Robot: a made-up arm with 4 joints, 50 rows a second.
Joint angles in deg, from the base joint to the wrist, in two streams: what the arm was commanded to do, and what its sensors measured. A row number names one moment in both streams.
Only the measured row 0 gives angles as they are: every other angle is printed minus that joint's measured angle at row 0.
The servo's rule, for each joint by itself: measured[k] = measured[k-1] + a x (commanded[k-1-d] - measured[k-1]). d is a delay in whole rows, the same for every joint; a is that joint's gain. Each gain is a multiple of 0.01, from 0.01 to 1. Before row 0 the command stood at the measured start. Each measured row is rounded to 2 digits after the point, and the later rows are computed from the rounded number. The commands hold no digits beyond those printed.
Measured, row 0:
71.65, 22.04, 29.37, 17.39
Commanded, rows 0 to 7:
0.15, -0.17, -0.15, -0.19
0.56, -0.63, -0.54, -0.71
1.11, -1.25, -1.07, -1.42
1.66, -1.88, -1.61, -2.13
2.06, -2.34, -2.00, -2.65
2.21, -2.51, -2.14, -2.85
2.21, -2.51, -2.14, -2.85
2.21, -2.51, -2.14, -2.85
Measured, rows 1 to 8:
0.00, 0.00, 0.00, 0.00
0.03, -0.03, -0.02, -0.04
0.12, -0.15, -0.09, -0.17
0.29, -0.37, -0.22, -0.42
0.52, -0.67, -0.40, -0.76
0.78, -1.00, -0.61, -1.14
1.02, -1.30, -0.81, -1.48
1.22, -1.54, -0.98, -1.75
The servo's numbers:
d 1
a 0.17 0.20 0.13 0.20

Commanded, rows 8 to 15:
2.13, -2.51, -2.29, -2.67
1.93, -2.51, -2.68, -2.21
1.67, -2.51, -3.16, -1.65
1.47, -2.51, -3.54, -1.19
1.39, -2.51, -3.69, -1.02
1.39, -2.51, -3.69, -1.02
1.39, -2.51, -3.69, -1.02
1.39, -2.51, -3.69, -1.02
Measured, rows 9 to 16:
1.39, -1.73, -1.13, -1.97
1.52, -1.89, -1.28, -2.11
1.59, -2.01, -1.46, -2.13
1.60, -2.11, -1.68, -2.03
1.58, -2.19, -1.92, -1.86
1.55, -2.25, -2.15, -1.69
1.52, -2.30, -2.35, -1.56
1.50, -2.34, -2.52, -1.45

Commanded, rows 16 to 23:
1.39, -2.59, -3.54, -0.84
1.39, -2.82, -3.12, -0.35
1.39, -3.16, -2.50, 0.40
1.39, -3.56, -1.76, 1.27
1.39, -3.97, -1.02, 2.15
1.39, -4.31, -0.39, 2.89
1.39, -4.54, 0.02, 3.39
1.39, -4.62, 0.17, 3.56
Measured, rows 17 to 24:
1.48, -2.37, -2.67, -1.36
1.46, -2.41, -2.78, -1.26
1.45, -2.49, -2.82, -1.08
1.44, -2.62, -2.78, -0.78
1.43, -2.81, -2.65, -0.37
1.42, -3.04, -2.44, 0.13
1.41, -3.29, -2.17, 0.68
1.41, -3.54, -1.89, 1.22

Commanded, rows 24 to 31:
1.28, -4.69, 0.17, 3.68
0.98, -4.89, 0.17, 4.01
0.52, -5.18, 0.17, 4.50
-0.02, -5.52, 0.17, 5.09
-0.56, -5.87, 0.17, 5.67
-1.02, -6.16, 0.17, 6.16
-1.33, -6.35, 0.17, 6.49
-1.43, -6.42, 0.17, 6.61
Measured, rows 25 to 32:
1.41, -3.76, -1.62, 1.69
1.39, -3.95, -1.39, 2.09
1.32, -4.14, -1.19, 2.47
1.18, -4.35, -1.01, 2.88
0.98, -4.58, -0.86, 3.32
0.72, -4.84, -0.73, 3.79
0.42, -5.10, -0.61, 4.26
0.12, -5.35, -0.51, 4.71

